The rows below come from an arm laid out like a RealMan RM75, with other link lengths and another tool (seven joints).
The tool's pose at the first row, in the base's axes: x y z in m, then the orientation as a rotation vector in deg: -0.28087, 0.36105, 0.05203, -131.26, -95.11, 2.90
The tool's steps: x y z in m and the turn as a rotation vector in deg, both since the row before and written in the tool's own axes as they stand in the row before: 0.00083, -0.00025, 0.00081, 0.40, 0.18, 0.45; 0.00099, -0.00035, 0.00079, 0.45, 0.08, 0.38; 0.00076, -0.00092, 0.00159, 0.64, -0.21, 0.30; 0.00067, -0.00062, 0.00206, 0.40, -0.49, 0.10; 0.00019, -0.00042, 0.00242, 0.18, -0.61, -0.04; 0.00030, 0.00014, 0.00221, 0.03, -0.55, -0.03; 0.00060, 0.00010, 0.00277, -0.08, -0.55, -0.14; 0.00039, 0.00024, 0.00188, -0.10, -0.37, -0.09; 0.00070, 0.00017, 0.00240, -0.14, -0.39, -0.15; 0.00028, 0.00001, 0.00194, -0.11, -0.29, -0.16; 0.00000, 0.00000, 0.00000, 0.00, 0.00, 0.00; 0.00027, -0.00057, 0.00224, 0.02, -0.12, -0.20; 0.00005, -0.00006, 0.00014, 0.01, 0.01, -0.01; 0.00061, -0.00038, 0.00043, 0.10, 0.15, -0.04; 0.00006, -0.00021, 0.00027, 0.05, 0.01, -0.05
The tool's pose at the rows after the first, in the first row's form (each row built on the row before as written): -0.28100, 0.36208, 0.05145, -131.28, -94.35, 3.12; -0.28116, 0.36328, 0.05095, -131.24, -93.70, 3.48; -0.28209, 0.36463, 0.04982, -131.08, -93.21, 4.31; -0.28290, 0.36592, 0.04816, -131.02, -93.18, 5.22; -0.28380, 0.36678, 0.04603, -131.04, -93.45, 6.06; -0.28412, 0.36751, 0.04394, -131.16, -93.74, 6.72; -0.28452, 0.36863, 0.04137, -131.27, -94.20, 7.26; -0.28465, 0.36931, 0.03956, -131.38, -94.53, 7.59; -0.28487, 0.37039, 0.03731, -131.47, -94.95, 7.90; -0.28526, 0.37102, 0.03550, -131.50, -95.32, 8.12; -0.28526, 0.37102, 0.03550, -131.50, -95.32, 8.12; -0.28626, 0.37185, 0.03357, -131.35, -95.59, 8.23; -0.28633, 0.37194, 0.03346, -131.33, -95.59, 8.22; -0.28659, 0.37270, 0.03322, -131.18, -95.52, 8.12; -0.28683, 0.37287, 0.03303, -131.10, -95.55, 8.14
